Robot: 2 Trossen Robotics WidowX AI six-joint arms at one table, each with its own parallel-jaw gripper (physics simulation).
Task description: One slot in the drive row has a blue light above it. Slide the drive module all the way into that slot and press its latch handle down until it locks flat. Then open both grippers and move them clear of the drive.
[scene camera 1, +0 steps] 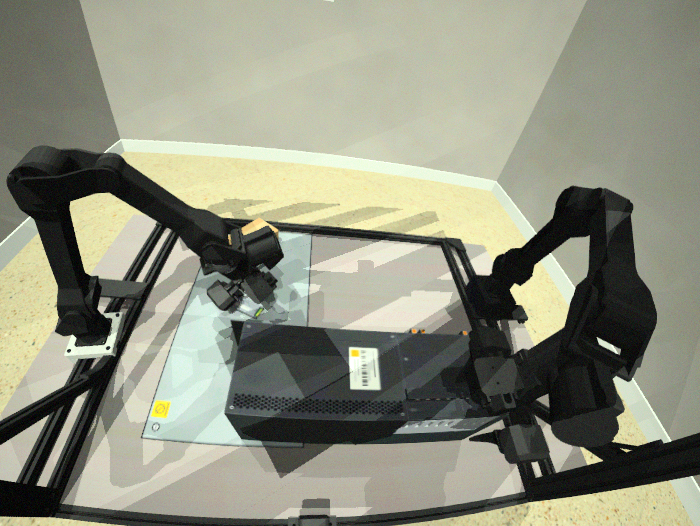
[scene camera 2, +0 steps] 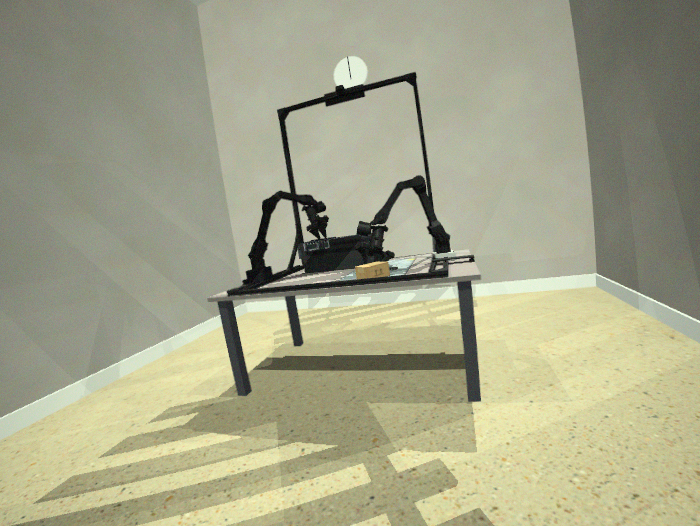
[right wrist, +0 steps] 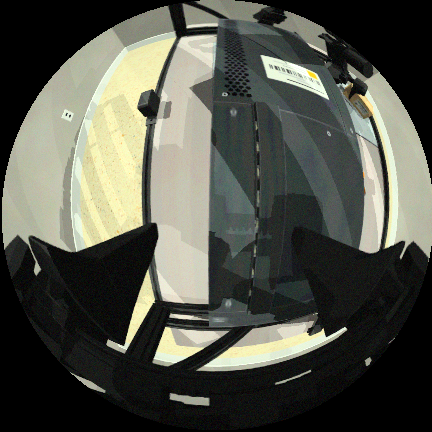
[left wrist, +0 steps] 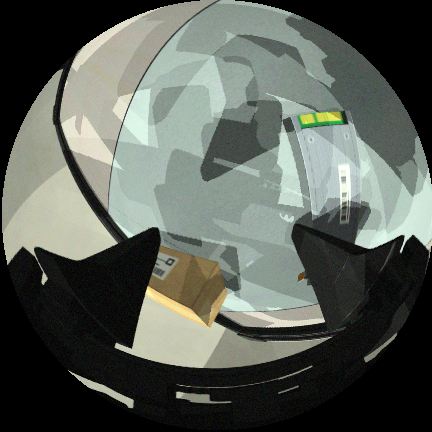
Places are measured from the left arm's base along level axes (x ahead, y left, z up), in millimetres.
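Where they show: left gripper, between the fingertips: [left wrist: 228, 232]; right gripper, between the fingertips: [scene camera 1: 463, 409] [right wrist: 227, 231]; left arm's base, origin of its link: [scene camera 1: 94, 332] [scene camera 2: 443, 252]; right arm's base, origin of its link: [scene camera 1: 495, 288] [scene camera 2: 258, 268].
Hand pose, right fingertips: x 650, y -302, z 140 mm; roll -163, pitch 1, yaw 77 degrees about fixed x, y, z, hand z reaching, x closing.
Things, the pixels of their top centre, and the offset from my right fingertips. "*": a spot on its surface instead. Level surfaces: height alone.
- grey drive module, centre of its top: [left wrist: 327, 228] [scene camera 1: 237, 299] dz -167, dx -343, dy +383 mm
- pale blue mat, height of its surface: dz -177 mm
- small orange part, a spot on its surface: [left wrist: 301, 276] * dz -171, dx -379, dy +432 mm
- dark drive chassis, centre of its top: [right wrist: 296, 85] [scene camera 1: 378, 371] [scene camera 2: 339, 237] dz -3, dx -113, dy +90 mm
- cardboard box, centre of its top: [left wrist: 162, 300] [scene camera 1: 252, 233] [right wrist: 362, 96] [scene camera 2: 371, 264] dz -117, dx -299, dy +566 mm
The grey drive module [left wrist: 327, 150] [scene camera 1: 259, 312] lies on the pale blue mat [scene camera 1: 181, 361], its green and yellow connector end showing. A small orange part [left wrist: 301, 276] shows at its far end in the left wrist view, partly hidden by a finger. My left gripper [scene camera 1: 244, 298] [left wrist: 228, 232] is open and empty above the mat, with one finger over the module's far part. My right gripper [scene camera 1: 481, 410] [right wrist: 227, 231] is open and empty above the end of the dark drive chassis [scene camera 1: 311, 361] [scene camera 2: 333, 257] [right wrist: 320, 160]. The blue light does not show, and the slots cannot be made out.
A cardboard box [scene camera 1: 260, 226] [scene camera 2: 372, 270] [left wrist: 192, 280] [right wrist: 361, 104] stands at the mat's far edge, behind my left gripper in scene camera 1. Small orange parts [scene camera 1: 417, 332] stick out along the chassis's far side. A black frame borders the table, with a small black block [right wrist: 148, 103] on one rail.
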